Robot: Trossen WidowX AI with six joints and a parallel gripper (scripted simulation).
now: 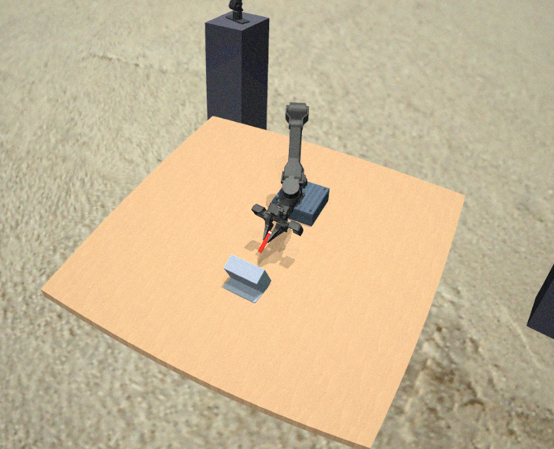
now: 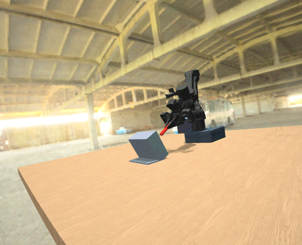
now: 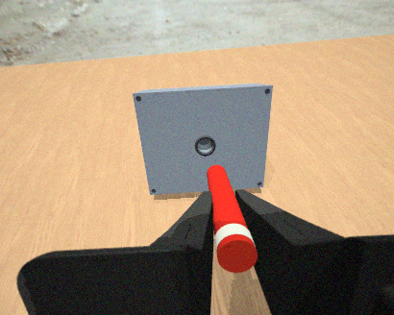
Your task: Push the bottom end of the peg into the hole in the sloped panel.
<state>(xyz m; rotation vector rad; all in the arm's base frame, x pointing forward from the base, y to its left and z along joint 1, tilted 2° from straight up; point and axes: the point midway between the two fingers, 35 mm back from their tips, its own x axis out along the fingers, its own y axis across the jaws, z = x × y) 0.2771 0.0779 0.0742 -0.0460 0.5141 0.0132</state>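
Right now my gripper tip is 110 mm short of the sloped panel, 60 mm above it and 10 mm to the right of it. Also, from my gripper tip: red peg 10 mm behind, 10 mm above.
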